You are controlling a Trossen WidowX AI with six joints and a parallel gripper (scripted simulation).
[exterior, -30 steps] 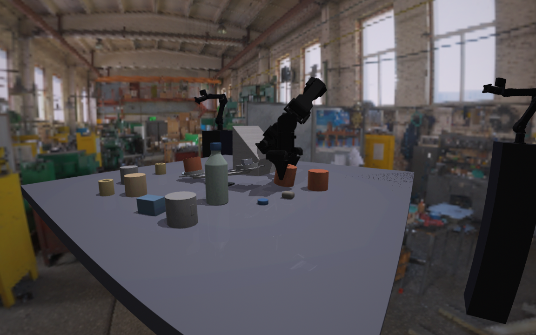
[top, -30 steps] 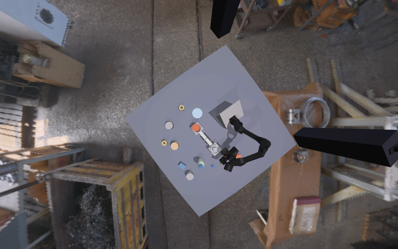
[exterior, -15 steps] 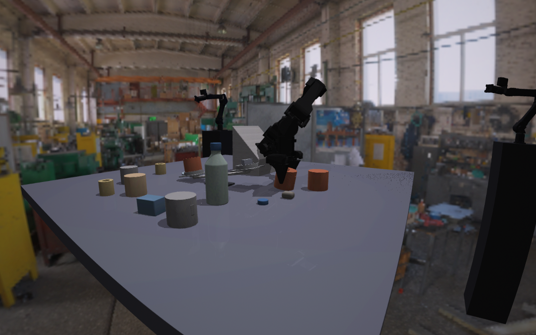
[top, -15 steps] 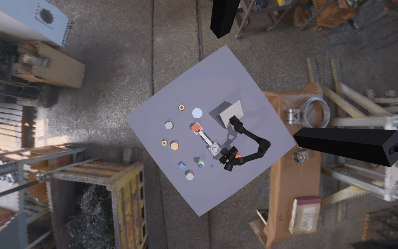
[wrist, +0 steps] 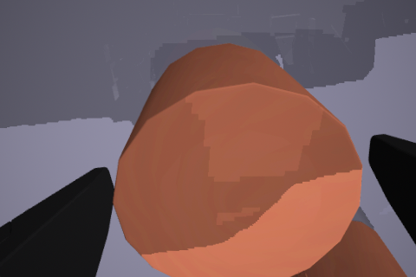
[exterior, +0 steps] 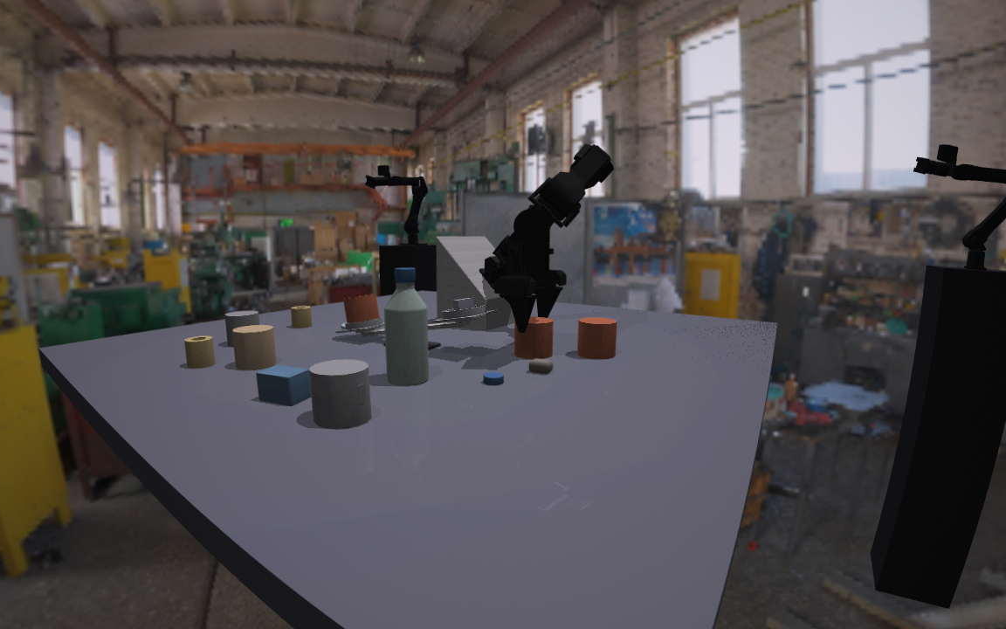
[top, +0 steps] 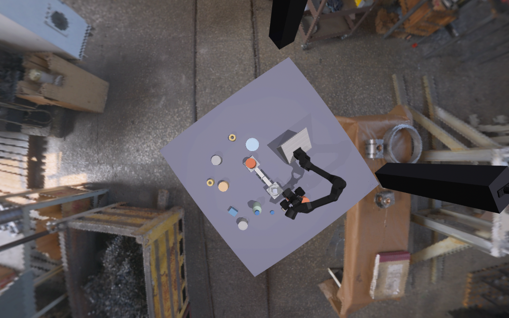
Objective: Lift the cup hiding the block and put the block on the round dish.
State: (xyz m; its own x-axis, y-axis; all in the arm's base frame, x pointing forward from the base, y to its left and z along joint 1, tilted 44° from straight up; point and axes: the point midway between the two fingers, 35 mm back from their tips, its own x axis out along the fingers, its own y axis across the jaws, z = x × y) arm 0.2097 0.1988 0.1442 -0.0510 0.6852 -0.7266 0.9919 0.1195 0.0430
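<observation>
The grey block is 10 cm to the right of my gripper tip, 7 cm ahead of it and 4 cm above it. The rest, counted from my gripper tip: small grey pebble (9 cm ahead, 8 cm to the left, 4 cm below); balance beam (23 cm to the right, 9 cm ahead, 1 cm below); blue cap (18 cm ahead, 5 cm to the left, 4 cm below).
</observation>
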